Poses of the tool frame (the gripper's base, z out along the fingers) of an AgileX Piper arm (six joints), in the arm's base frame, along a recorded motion.
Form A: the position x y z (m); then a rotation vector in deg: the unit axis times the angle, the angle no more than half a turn.
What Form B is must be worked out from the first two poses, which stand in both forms.
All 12 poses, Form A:
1: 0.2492, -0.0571, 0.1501, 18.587, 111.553, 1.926
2: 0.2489, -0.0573, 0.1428, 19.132, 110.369, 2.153
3: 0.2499, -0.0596, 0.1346, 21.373, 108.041, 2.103
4: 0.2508, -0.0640, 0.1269, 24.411, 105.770, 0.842
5: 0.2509, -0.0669, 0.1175, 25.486, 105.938, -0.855
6: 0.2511, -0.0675, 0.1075, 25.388, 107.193, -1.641
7: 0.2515, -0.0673, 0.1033, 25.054, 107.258, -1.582
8: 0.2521, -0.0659, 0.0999, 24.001, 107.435, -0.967
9: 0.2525, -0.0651, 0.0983, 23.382, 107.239, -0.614
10: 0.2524, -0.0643, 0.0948, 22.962, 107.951, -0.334
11: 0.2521, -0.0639, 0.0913, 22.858, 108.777, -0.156
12: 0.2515, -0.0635, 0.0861, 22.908, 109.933, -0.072
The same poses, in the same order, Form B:
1: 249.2, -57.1, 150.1, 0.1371, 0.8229, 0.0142, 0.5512
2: 248.9, -57.3, 142.8, 0.1416, 0.8169, 0.0159, 0.5589
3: 249.9, -59.6, 134.6, 0.1591, 0.8042, 0.0157, 0.5725
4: 250.8, -64.0, 126.9, 0.1826, 0.7910, 0.0063, 0.5839
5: 250.9, -66.9, 117.5, 0.1904, 0.7913, -0.0064, 0.5810
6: 251.1, -67.5, 107.5, 0.1890, 0.7978, -0.0122, 0.5724
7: 251.5, -67.3, 103.3, 0.1865, 0.7984, -0.0118, 0.5725
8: 252.1, -65.9, 99.9, 0.1787, 0.7998, -0.0072, 0.5730
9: 252.5, -65.1, 98.3, 0.1742, 0.7992, -0.0046, 0.5753
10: 252.4, -64.3, 94.8, 0.1708, 0.8030, -0.0025, 0.5710
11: 252.1, -63.9, 91.3, 0.1696, 0.8072, -0.0012, 0.5653
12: 251.5, -63.5, 86.1, 0.1694, 0.8130, -0.0005, 0.5571
